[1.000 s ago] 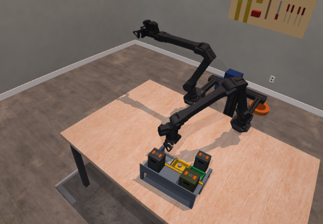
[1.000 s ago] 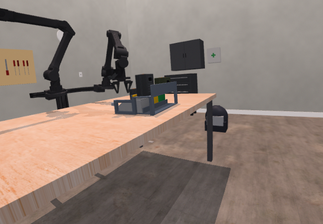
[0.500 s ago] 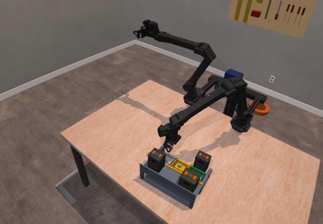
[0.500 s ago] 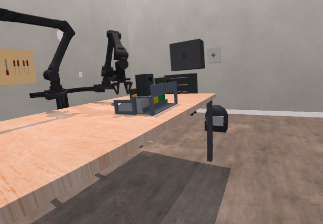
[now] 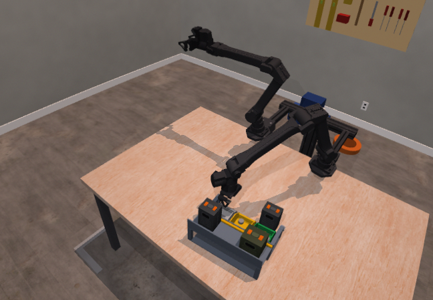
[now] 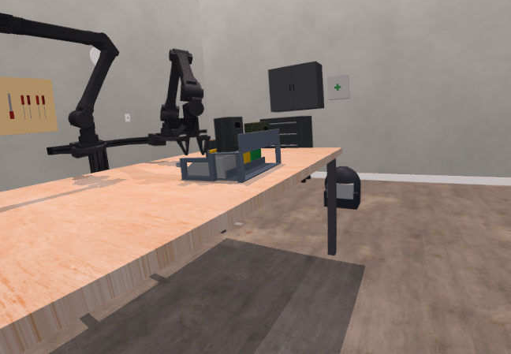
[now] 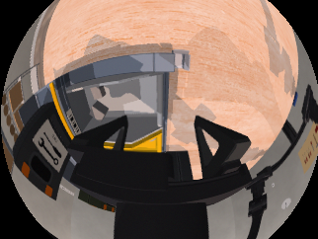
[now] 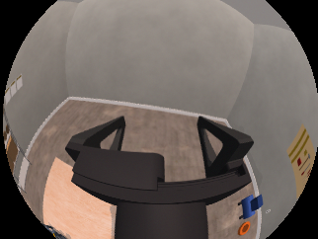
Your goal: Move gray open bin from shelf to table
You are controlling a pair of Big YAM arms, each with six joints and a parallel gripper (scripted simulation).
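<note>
My left gripper is now 80 mm short of the gray open bin, 50 mm above it and 10 mm to the right of it. Round my left hand: yellow bin: 120 mm to the left, 60 mm ahead, 50 mm below; gray shelf: 130 mm to the left, 90 mm ahead, 30 mm below; green bin: 240 mm to the left, 50 mm below, 50 mm ahead.
</note>
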